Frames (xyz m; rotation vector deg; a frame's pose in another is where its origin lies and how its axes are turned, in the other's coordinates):
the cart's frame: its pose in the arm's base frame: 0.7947 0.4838 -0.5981 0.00 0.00 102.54
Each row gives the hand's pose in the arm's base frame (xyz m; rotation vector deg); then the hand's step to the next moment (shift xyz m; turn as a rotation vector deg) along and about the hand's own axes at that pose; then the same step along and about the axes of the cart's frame.
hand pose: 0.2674 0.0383 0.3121 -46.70 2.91 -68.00
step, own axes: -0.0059 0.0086 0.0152 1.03 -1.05 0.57
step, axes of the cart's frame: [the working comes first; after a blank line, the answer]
step, axes of the arm's base frame: 0.0112 0.0142 0.0037 -0.17 -0.69 1.41

0.0114 -0.0140 0.0037 -0.64 0.31 1.41
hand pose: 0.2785 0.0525 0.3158 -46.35 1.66 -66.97
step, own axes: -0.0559 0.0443 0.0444 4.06 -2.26 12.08
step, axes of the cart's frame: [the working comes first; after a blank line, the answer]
step, axes of the arm's base frame: 0.0304 0.0769 -0.0146 4.96 2.95 11.58

0.0685 -0.0464 -0.0146 1.80 -5.48 11.58
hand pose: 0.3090 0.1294 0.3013 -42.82 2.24 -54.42
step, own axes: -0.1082 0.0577 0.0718 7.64 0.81 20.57
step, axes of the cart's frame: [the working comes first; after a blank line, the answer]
step, axes of the arm's base frame: 0.0014 0.1417 -0.0109 12.25 6.13 17.16

0.1380 -0.0321 -0.0109 3.32 -13.29 17.16
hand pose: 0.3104 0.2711 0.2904 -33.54 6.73 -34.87
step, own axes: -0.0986 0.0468 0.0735 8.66 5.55 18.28
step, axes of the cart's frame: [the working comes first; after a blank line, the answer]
step, axes of the arm's base frame: -0.0372 0.1228 0.0291 14.86 7.59 12.71

0.1280 0.0096 0.0291 4.18 -16.15 12.71
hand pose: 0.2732 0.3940 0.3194 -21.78 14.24 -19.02
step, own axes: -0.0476 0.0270 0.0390 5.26 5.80 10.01
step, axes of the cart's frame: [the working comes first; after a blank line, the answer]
step, axes of the arm's base frame: -0.0248 0.0533 0.0326 9.35 6.39 5.77

0.0574 0.0126 0.0326 4.21 -10.52 5.77
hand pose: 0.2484 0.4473 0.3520 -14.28 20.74 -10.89
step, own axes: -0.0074 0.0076 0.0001 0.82 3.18 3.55
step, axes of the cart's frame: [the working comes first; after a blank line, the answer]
step, axes of the arm's base frame: -0.0057 0.0089 0.0004 2.51 3.57 2.08

0.0100 0.0036 0.0004 2.94 -3.23 2.08
